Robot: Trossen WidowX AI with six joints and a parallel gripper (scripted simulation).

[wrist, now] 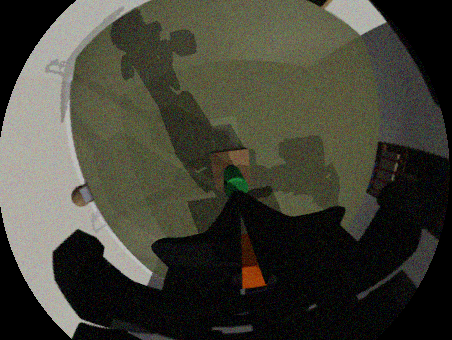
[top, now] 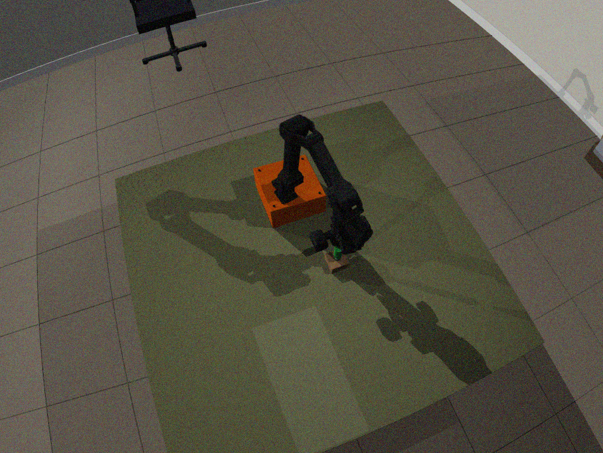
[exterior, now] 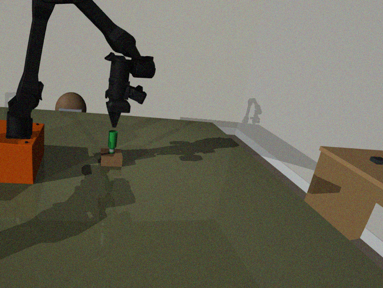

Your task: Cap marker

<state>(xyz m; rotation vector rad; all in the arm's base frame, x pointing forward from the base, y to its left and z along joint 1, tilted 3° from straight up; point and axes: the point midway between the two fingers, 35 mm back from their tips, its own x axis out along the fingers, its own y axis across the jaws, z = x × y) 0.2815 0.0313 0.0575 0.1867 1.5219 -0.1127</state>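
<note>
Now: gripper tip 4 cm above the green cap. From my gripper tip the other things lie so: holder block: 10 cm below.
</note>
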